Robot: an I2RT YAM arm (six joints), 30 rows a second.
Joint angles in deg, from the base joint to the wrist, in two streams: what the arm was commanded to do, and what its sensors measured. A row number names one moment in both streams.
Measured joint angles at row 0: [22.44, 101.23, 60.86, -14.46, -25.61, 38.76]
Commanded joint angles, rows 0 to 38: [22.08, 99.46, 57.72, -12.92, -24.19, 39.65]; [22.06, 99.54, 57.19, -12.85, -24.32, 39.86]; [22.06, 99.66, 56.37, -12.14, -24.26, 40.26]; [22.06, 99.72, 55.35, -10.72, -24.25, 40.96]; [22.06, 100.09, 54.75, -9.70, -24.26, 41.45]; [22.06, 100.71, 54.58, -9.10, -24.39, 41.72]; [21.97, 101.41, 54.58, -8.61, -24.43, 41.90]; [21.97, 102.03, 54.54, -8.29, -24.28, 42.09]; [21.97, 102.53, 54.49, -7.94, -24.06, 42.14]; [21.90, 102.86, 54.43, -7.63, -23.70, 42.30]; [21.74, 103.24, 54.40, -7.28, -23.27, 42.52]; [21.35, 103.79, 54.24, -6.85, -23.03, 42.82]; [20.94, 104.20, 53.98, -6.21, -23.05, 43.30]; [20.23, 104.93, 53.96, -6.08, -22.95, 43.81]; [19.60, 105.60, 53.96, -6.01, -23.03, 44.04]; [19.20, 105.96, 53.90, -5.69, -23.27, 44.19]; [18.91, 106.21, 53.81, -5.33, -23.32, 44.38]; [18.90, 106.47, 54.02, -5.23, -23.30, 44.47]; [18.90, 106.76, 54.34, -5.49, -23.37, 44.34]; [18.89, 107.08, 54.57, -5.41, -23.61, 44.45]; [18.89, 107.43, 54.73, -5.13, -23.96, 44.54]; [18.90, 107.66, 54.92, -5.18, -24.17, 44.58]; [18.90, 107.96, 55.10, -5.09, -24.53, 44.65]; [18.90, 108.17, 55.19, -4.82, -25.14, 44.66]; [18.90, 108.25, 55.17, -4.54, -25.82, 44.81]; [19.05, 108.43, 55.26, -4.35, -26.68, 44.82]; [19.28, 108.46, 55.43, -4.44, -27.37, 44.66]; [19.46, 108.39, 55.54, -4.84, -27.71, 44.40]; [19.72, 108.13, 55.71, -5.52, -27.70, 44.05]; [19.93, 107.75, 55.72, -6.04, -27.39, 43.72]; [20.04, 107.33, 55.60, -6.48, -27.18, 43.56]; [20.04, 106.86, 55.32, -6.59, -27.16, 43.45]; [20.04, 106.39, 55.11, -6.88, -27.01, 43.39]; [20.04, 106.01, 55.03, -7.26, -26.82, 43.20]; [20.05, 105.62, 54.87, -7.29, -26.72, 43.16]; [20.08, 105.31, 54.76, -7.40, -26.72, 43.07]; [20.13, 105.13, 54.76, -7.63, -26.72, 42.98]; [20.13, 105.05, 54.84, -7.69, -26.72, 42.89]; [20.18, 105.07, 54.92, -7.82, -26.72, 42.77]
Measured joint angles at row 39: [19.62, 105.73, 55.92, -3.36, -27.86, 43.51]
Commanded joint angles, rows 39 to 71: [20.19, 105.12, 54.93, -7.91, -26.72, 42.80]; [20.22, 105.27, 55.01, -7.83, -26.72, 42.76]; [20.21, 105.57, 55.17, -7.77, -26.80, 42.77]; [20.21, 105.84, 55.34, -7.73, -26.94, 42.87]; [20.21, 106.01, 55.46, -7.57, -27.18, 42.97]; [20.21, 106.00, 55.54, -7.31, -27.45, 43.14]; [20.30, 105.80, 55.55, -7.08, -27.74, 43.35]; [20.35, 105.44, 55.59, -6.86, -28.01, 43.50]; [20.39, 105.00, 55.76, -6.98, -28.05, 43.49]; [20.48, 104.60, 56.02, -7.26, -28.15, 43.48]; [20.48, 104.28, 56.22, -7.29, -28.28, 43.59]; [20.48, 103.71, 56.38, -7.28, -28.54, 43.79]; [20.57, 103.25, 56.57, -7.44, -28.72, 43.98]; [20.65, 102.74, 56.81, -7.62, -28.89, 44.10]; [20.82, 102.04, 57.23, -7.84, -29.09, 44.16]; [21.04, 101.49, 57.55, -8.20, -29.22, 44.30]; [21.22, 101.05, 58.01, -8.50, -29.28, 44.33]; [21.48, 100.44, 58.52, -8.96, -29.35, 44.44]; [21.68, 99.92, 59.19, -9.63, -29.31, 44.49]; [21.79, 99.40, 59.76, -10.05, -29.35, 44.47]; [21.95, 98.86, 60.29, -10.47, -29.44, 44.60]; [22.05, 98.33, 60.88, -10.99, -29.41, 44.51]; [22.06, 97.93, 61.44, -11.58, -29.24, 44.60]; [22.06, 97.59, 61.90, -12.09, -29.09, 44.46]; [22.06, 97.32, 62.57, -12.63, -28.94, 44.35]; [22.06, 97.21, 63.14, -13.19, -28.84, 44.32]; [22.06, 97.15, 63.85, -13.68, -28.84, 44.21]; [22.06, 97.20, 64.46, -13.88, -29.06, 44.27]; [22.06, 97.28, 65.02, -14.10, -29.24, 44.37]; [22.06, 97.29, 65.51, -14.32, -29.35, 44.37]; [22.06, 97.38, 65.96, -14.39, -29.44, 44.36]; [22.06, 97.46, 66.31, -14.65, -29.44, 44.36]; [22.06, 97.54, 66.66, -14.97, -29.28, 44.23]
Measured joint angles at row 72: [21.96, 98.32, 64.95, -12.62, -28.75, 44.10]
